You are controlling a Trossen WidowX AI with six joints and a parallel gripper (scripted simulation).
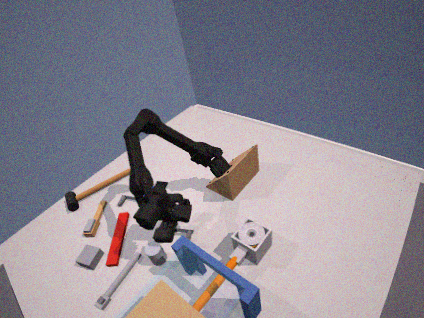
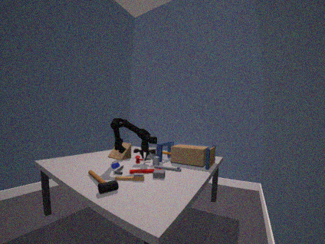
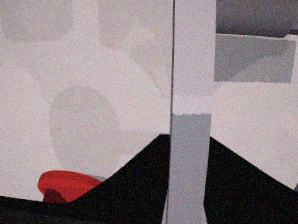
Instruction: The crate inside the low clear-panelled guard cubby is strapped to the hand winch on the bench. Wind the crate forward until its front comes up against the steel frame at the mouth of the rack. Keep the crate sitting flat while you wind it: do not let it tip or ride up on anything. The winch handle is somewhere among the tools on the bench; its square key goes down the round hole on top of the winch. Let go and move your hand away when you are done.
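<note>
Now: the red knob 60 mm to the right of my gripper tip and 20 mm above it. Round my gripper tip: blue peg: 260 mm to the right, 30 mm behind; then winch handle: 10 mm to the right, 10 mm above; then red bar: 180 mm ahead, 160 mm to the right, 20 mm below.
</note>
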